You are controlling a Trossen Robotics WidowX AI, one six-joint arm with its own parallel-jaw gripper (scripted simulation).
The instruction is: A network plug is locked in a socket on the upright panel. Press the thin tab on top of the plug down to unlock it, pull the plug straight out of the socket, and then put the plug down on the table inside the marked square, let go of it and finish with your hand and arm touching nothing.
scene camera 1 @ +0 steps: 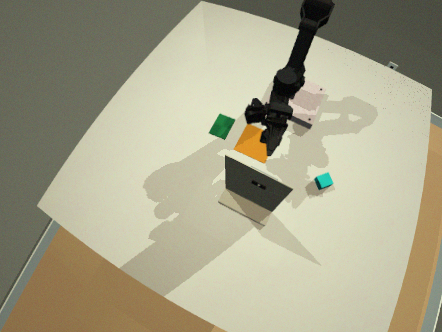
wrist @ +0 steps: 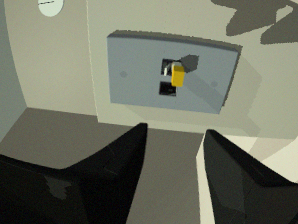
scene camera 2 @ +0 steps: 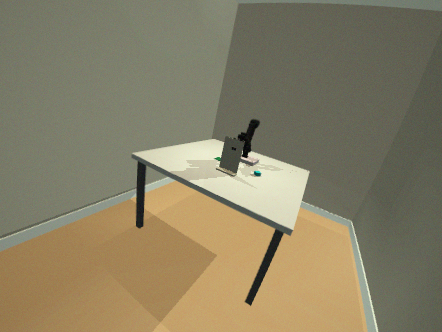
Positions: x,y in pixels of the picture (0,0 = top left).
Labels:
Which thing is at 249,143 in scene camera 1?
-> An orange marked square.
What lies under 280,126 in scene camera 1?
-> The gripper.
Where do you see a grey upright panel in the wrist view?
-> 233,83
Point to a grey upright panel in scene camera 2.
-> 232,150

